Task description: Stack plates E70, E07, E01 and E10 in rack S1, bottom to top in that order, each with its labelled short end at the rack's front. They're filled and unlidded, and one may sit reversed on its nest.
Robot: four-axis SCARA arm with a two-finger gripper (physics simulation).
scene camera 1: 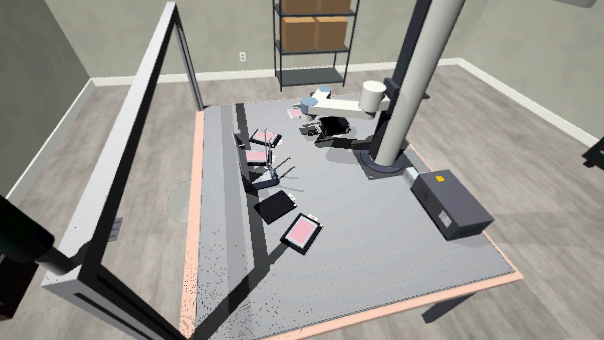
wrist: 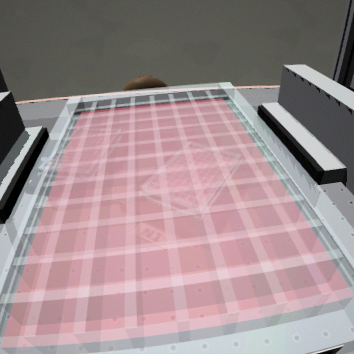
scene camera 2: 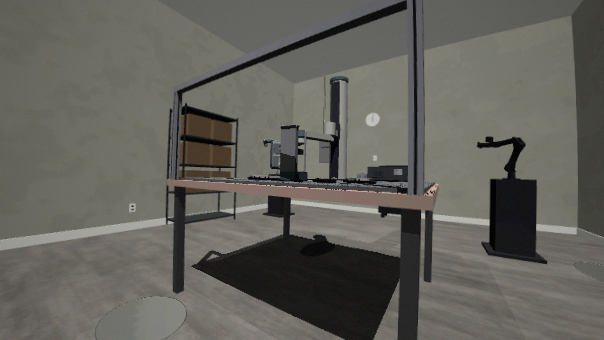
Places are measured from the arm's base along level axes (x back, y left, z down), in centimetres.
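Pixels of known places: gripper, fingertip midpoint: [scene camera 1: 296, 111] [wrist: 152, 100]; arm's base, link origin: [scene camera 1: 381, 159].
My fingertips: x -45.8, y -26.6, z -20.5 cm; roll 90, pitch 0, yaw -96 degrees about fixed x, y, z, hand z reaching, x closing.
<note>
Ahead of a thing's pixels: the offset from my fingertips to its top centre. "pt": to the spot under its first point.
My gripper [scene camera 1: 297, 111] [wrist: 152, 100] is shut on a clear plate @(dx +2.3, dy -0.3, dz +0.9 cm) [scene camera 1: 295, 114] [wrist: 165, 275] with pink-filled wells, held level above the table's far part. No label is readable on it. Rack S1 @(dx -26.4, dy +31.8, dz -11.2 cm) [scene camera 1: 262, 185] [scene camera 2: 289, 145], apparently the tall panel with a dark base and thin wires, stands on the table's left. Pink-filled plates sit on dark nests: one plate @(dx -17.9, dy -2.6, dz +16.6 cm) [scene camera 1: 266, 136] beyond the rack, another plate @(dx -25.2, dy +13.7, dz +16.6 cm) [scene camera 1: 256, 157] close behind it, and a third plate @(dx -11.7, dy +65.0, dz +16.6 cm) [scene camera 1: 303, 231] at the near side. Their codes are unreadable. An N1 mark shows faintly through the held plate in the wrist view.
A dark bare nest @(dx -20.6, dy +48.8, dz +17.0 cm) [scene camera 1: 274, 206] lies in front of the rack. Another dark nest @(dx +26.8, dy -4.9, dz +12.2 cm) [scene camera 1: 334, 126] is near the arm column [scene camera 1: 415, 90] [scene camera 2: 343, 130]. A grey controller box @(pt dx +54.4, dy +70.2, dz +7.8 cm) [scene camera 1: 452, 202] [scene camera 2: 387, 173] stands right. A tall frame [scene camera 1: 135, 95] [scene camera 2: 414, 100] spans the left table edge.
</note>
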